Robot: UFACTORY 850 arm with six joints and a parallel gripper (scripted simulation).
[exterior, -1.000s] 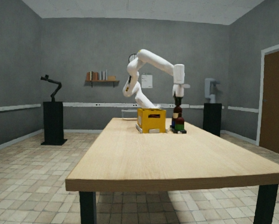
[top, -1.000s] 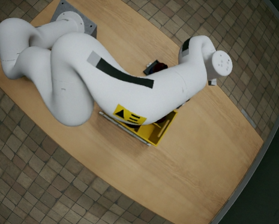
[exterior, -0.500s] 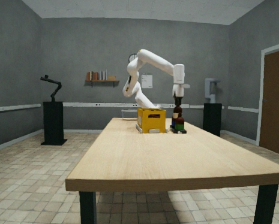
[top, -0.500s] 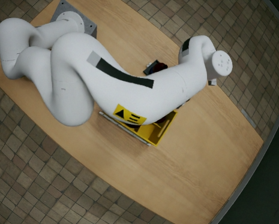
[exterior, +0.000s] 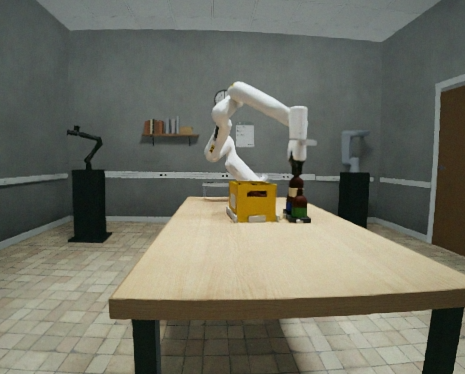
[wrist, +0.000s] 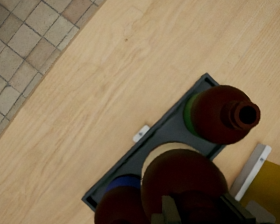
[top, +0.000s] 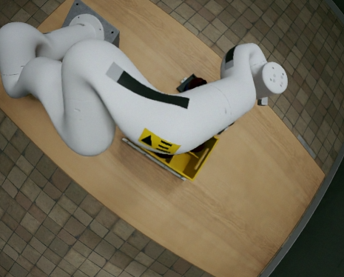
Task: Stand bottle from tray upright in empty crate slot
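Right now the bottle is 70 mm below my hand. The rest, counted from my hand: yellow crate (220 mm to the right, 160 mm below, 50 mm behind); dark tray (230 mm below).
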